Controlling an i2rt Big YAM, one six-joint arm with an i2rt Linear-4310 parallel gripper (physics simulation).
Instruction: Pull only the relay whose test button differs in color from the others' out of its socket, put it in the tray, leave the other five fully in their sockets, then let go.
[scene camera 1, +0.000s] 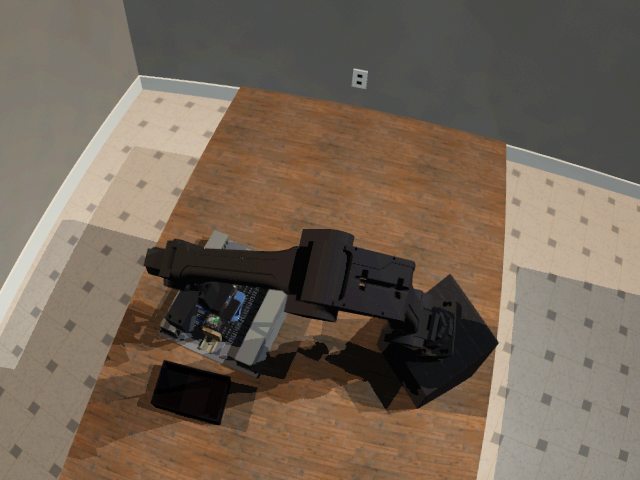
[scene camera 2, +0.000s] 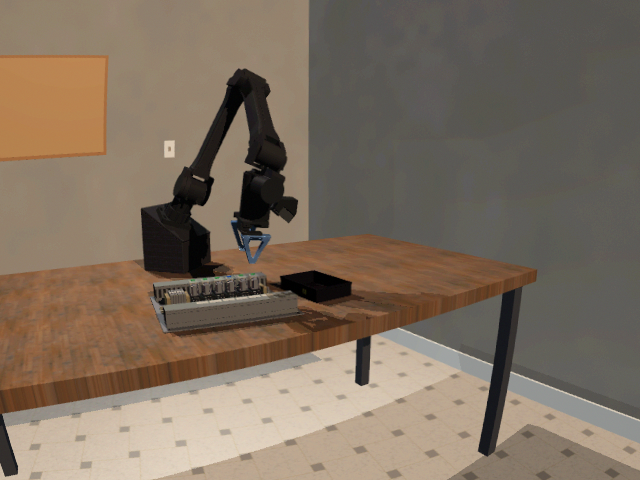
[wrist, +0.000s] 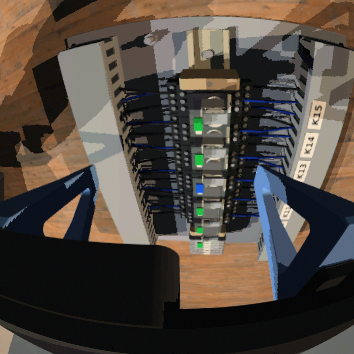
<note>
In view: my gripper (scene camera 2: 247, 257), a green-button relay (wrist: 207, 152), a tan end bracket (wrist: 195, 78) and a panel plate (wrist: 264, 50).
My gripper also shows in scene camera 1 (scene camera 1: 219, 310) and in the wrist view (wrist: 175, 173).
</note>
